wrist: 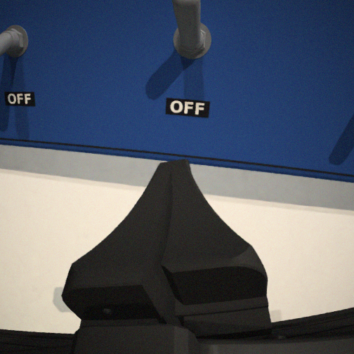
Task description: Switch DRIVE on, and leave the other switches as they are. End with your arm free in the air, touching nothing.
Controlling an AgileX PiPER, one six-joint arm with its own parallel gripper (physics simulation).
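The DRIVE switch (189,25) is at the top centre of the wrist view. Its grey lever points up, away from the OFF label (187,107) below it, and its tip is cut off by the top edge. Its name and ON label do not show. My gripper (176,177) is shut with nothing between the fingers. Its tips are below the OFF label, near the panel's lower edge in the picture, apart from the lever.
The blue panel (100,75) fills the upper part. Another switch (15,41) is at the left edge, its lever tilted down-left, with an OFF label (19,99) below. A lever's shadow falls at the right edge. A pale surface (310,250) lies below the panel.
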